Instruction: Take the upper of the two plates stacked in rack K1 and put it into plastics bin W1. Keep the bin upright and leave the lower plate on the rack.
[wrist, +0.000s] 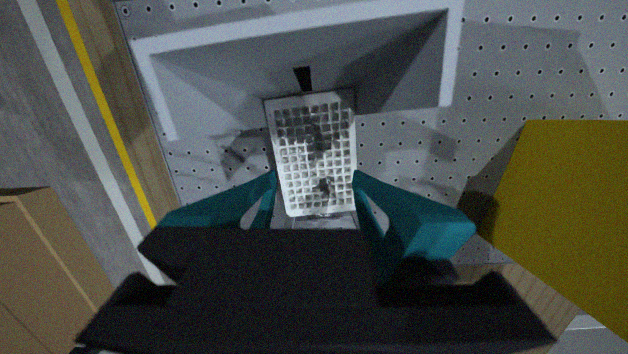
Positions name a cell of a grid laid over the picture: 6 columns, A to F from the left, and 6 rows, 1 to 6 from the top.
In view: my gripper (D3) and a yellow bin (F4).
